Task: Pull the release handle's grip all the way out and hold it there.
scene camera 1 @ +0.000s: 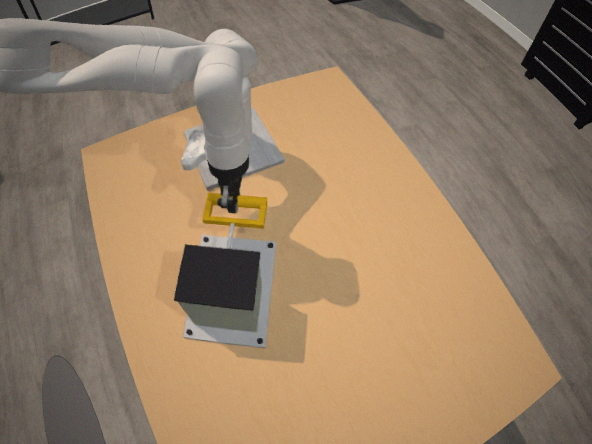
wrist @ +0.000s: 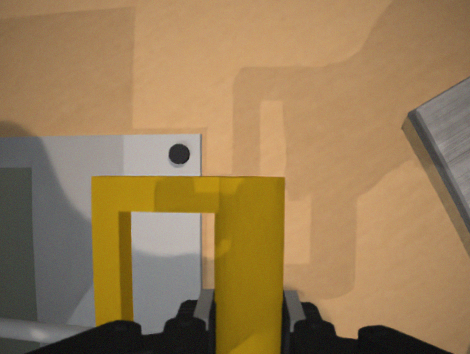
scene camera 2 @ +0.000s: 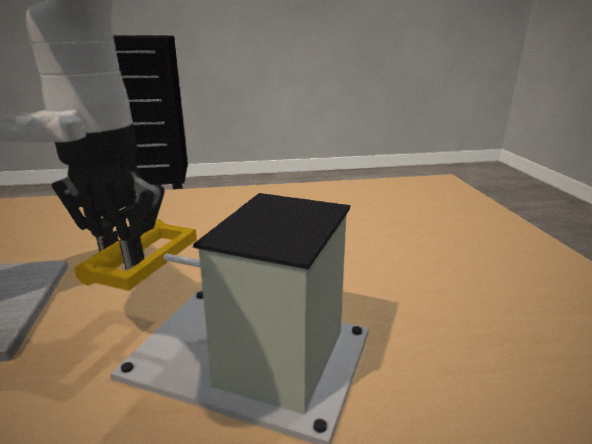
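The release handle's yellow rectangular grip (scene camera 1: 262, 214) (scene camera 2: 102, 275) (wrist: 250, 240) stands out from the pale green housing with a black top (scene camera 1: 217, 275) (scene camera 2: 255, 320), level and above the table. A thin grey rod (scene camera 1: 231, 234) (scene camera 2: 182, 259) (wrist: 40, 331) shows between the grip and the housing. My gripper (scene camera 1: 229, 204) (scene camera 2: 116, 251) (wrist: 248, 312) points down and is shut on the grip's outer bar, the one farthest from the housing. In the wrist view one finger is on each side of that bar, the inner one inside the grip's opening. The rod's inner end is hidden in the housing.
The housing stands on a grey base plate (scene camera 1: 269, 280) (scene camera 2: 170, 345) (wrist: 165, 280) with dark bolts at its corners. A grey slab (scene camera 1: 265, 145) (scene camera 2: 30, 295) (wrist: 450, 145) lies on the orange table top (scene camera 1: 400, 280) beyond the grip, partly under the arm. A black drawer cabinet (scene camera 1: 565, 60) (scene camera 2: 177, 110) stands farther off.
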